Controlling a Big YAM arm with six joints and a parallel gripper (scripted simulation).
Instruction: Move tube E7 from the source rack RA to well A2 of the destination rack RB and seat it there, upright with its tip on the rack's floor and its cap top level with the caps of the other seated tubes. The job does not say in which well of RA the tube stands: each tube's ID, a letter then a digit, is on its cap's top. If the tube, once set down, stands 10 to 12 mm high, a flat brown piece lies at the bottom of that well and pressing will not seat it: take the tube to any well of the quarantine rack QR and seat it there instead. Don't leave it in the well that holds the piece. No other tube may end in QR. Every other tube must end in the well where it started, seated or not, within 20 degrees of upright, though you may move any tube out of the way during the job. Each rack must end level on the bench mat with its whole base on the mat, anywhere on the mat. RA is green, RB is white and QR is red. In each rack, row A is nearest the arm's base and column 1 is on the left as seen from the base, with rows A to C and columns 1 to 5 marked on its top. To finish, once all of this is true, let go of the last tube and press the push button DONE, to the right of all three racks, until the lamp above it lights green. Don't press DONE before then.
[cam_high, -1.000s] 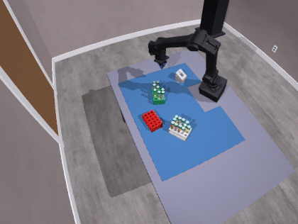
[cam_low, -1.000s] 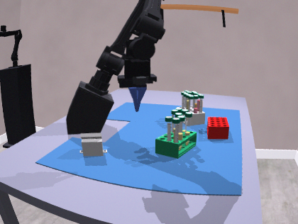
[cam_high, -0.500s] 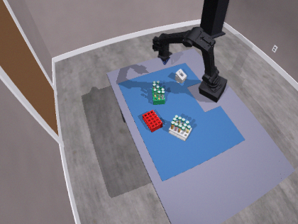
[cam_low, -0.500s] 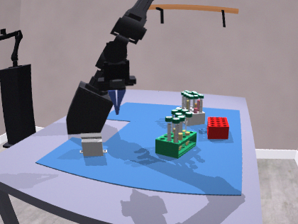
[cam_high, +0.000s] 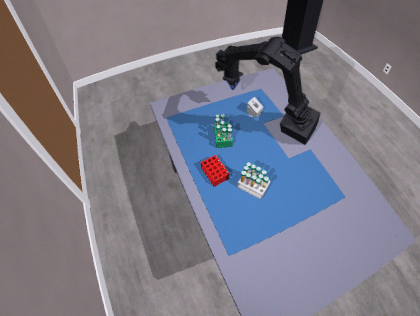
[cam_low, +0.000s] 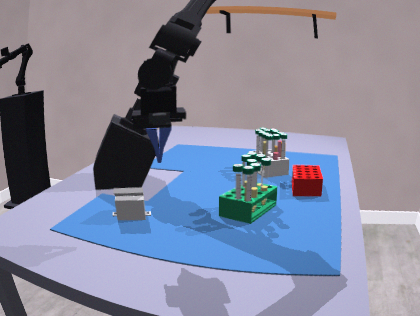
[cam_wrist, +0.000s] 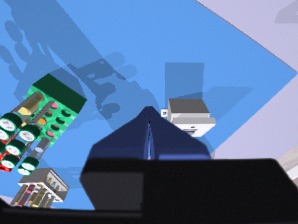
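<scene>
My gripper is now 12 cm past the grey done button box, 10 cm to the right of it and 14 cm above it. Also, from my hand: green rack ra (17 cm ahead, 16 cm to the left, 14 cm below); red rack QR (33 cm ahead, 32 cm to the left, 14 cm below); white rack RB (21 cm ahead, 48 cm to the left, 14 cm below).
</scene>
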